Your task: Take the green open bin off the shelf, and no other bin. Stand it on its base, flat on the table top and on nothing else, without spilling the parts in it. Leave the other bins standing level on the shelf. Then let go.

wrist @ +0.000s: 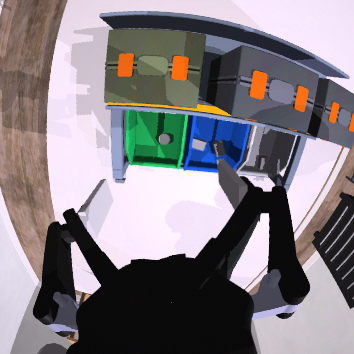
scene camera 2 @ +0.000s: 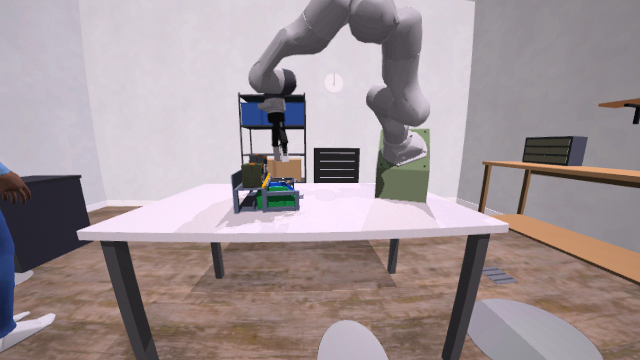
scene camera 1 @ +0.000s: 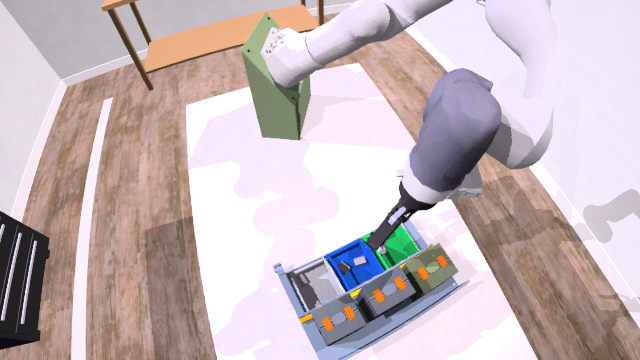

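Observation:
The green open bin point(scene camera 1: 406, 243) point(scene camera 2: 280, 203) point(wrist: 145, 150) stands in the lower bay at one end of the grey shelf point(scene camera 1: 292, 296) point(scene camera 2: 236, 200) point(wrist: 118, 145). A round grey part point(scene camera 1: 382, 250) point(wrist: 164, 139) lies in it. The blue bin point(scene camera 1: 371, 271) point(wrist: 200, 159), with small parts, stands beside it, and the grey bin point(scene camera 1: 327, 282) point(wrist: 250, 152) is beyond. My gripper point(scene camera 2: 281, 155) point(wrist: 162, 180) is open and empty, above the shelf's open front. In the wrist view its left finger is outside the green bin's end, and its right finger overlaps the blue bin's front edge.
An olive case point(scene camera 1: 432, 272) point(scene camera 2: 251, 175) point(wrist: 154, 85) and two dark cases point(scene camera 1: 387, 292) point(wrist: 277, 100) point(scene camera 1: 340, 322) point(wrist: 337, 107) with orange latches stand on the shelf's upper level, behind the open bins. The white table point(scene camera 1: 330, 170) point(scene camera 2: 350, 220) carries the shelf and the green robot pedestal point(scene camera 1: 277, 112) point(scene camera 2: 402, 182).

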